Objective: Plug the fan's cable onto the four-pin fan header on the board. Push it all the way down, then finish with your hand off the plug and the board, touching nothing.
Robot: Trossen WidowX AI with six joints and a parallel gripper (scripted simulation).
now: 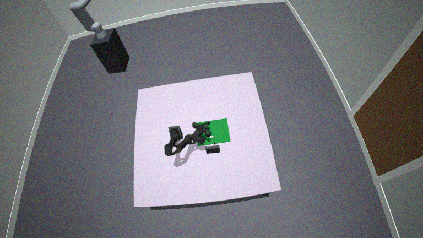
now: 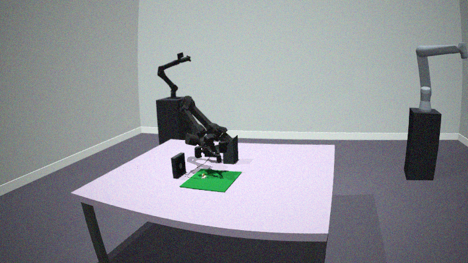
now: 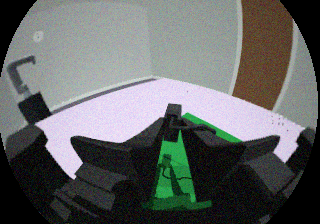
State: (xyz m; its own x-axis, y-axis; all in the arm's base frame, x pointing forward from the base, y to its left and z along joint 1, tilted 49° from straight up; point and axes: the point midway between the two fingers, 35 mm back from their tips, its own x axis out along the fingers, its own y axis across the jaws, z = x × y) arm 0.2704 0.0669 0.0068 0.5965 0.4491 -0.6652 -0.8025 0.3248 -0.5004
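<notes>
Now: the green board 40 mm ahead of my gripper tip, 30 mm to the right of it and 140 mm below it. Also, from my gripper tip: four-pin header (30 mm ahead, 80 mm to the right, 130 mm below); dark plug (10 mm ahead, 10 mm to the left, 10 mm below); black fan (50 mm ahead, 220 mm to the right, 70 mm below).
</notes>
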